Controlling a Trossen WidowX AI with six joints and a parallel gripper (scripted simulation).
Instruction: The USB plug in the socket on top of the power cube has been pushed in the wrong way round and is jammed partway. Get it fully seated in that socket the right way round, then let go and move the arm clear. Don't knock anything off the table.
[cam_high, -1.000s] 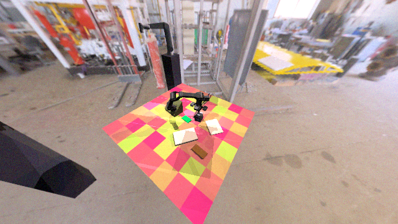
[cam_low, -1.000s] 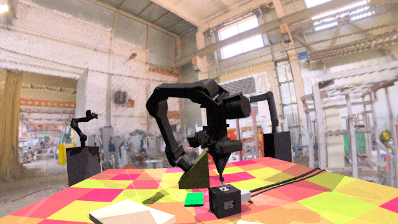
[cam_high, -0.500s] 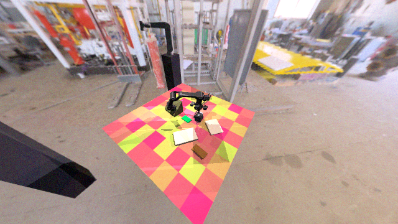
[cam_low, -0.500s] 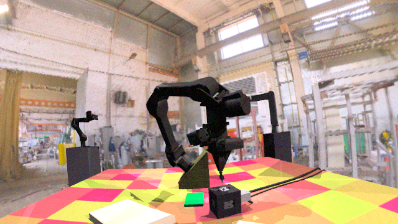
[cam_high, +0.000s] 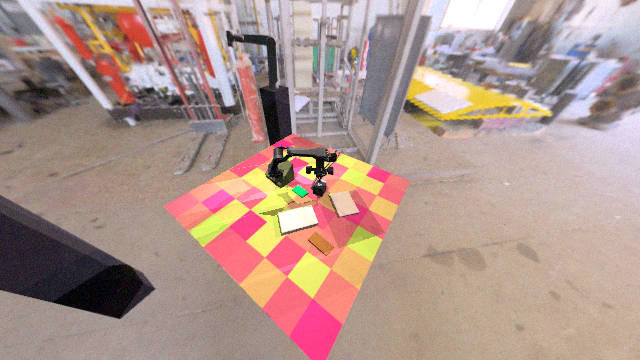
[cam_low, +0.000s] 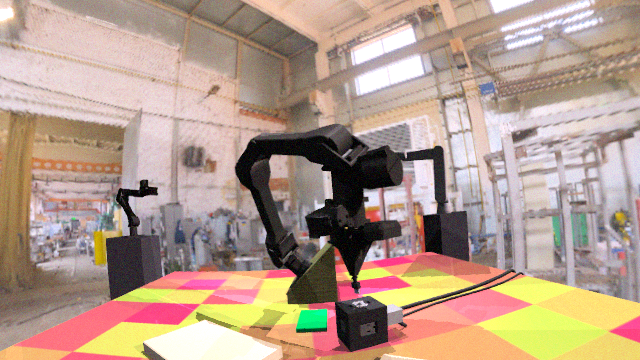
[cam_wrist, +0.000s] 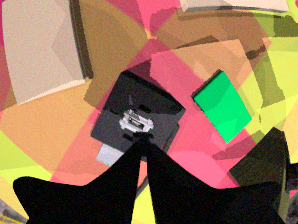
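My gripper tip is now 20 mm above the USB plug. From my gripper tip the other things lie so: green flat block (130 mm below, 120 mm behind, 70 mm to the right); brown flat piece (340 mm to the right, 230 mm ahead, 130 mm below); pale box (280 mm to the right, 120 mm below, 20 mm ahead).
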